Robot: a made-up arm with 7 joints. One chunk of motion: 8 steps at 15 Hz.
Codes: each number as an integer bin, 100 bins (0 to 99) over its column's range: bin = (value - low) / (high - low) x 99, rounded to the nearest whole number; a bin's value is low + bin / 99 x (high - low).
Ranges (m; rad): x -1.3..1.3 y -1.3..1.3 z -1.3..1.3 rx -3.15..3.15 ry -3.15..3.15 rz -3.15..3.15
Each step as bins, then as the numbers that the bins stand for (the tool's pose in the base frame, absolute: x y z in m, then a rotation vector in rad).
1 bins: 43 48 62 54 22 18
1 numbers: -0.1707 -0.0394 0.3283 0.2864 -1.7500 -2.0045
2 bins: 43 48 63 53 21 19
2 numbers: -0.1707 -0.0394 0.3545 0.2227 -1.8136 -1.9409
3 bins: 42 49 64 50 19 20
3 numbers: -0.1970 -0.0131 0.3808 0.0318 -1.9409 -1.8773
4 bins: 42 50 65 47 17 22
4 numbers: -0.1970 0.0131 0.4071 -0.1591 -2.0682 -1.7500
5 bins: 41 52 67 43 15 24
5 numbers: -0.2232 0.0657 0.4596 -0.4136 -2.1955 -1.6227
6 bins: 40 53 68 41 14 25
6 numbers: -0.2495 0.0919 0.4859 -0.5409 -2.2591 -1.5591
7 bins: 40 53 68 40 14 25
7 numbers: -0.2495 0.0919 0.4859 -0.6045 -2.2591 -1.5591
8 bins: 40 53 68 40 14 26
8 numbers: -0.2495 0.0919 0.4859 -0.6045 -2.2591 -1.4955
